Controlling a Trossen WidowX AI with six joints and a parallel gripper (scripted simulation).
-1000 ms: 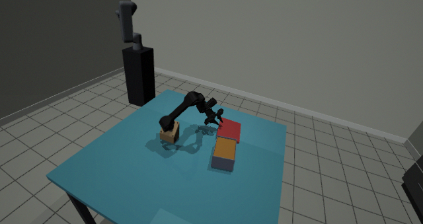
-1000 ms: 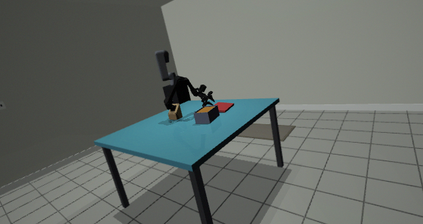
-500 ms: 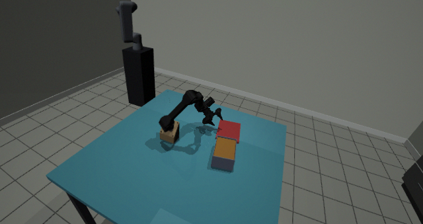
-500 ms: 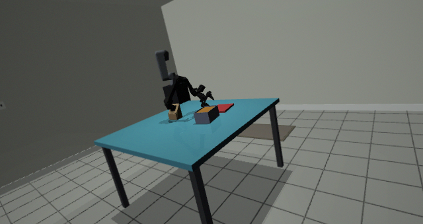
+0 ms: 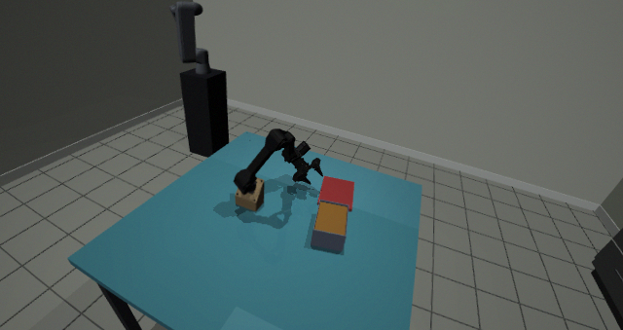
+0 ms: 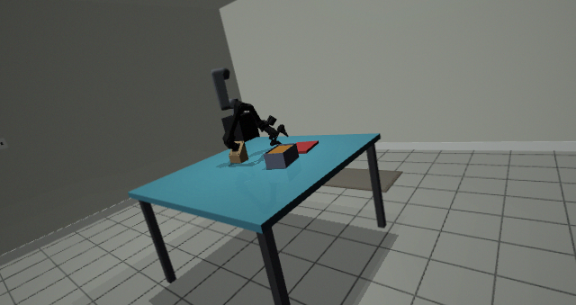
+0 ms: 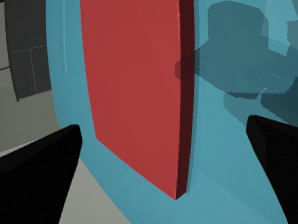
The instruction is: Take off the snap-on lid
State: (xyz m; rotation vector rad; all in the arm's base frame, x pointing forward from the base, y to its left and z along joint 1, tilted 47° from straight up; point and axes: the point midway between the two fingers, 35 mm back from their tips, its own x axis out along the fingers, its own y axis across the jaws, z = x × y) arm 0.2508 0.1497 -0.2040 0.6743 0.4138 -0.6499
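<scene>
Now: gripper tip 120 mm short of the lid, 20 mm to the right of it and 50 mm above it. Also, from my gripper tip: storage box (150 mm ahead, 280 mm to the right, 20 mm below).
</scene>
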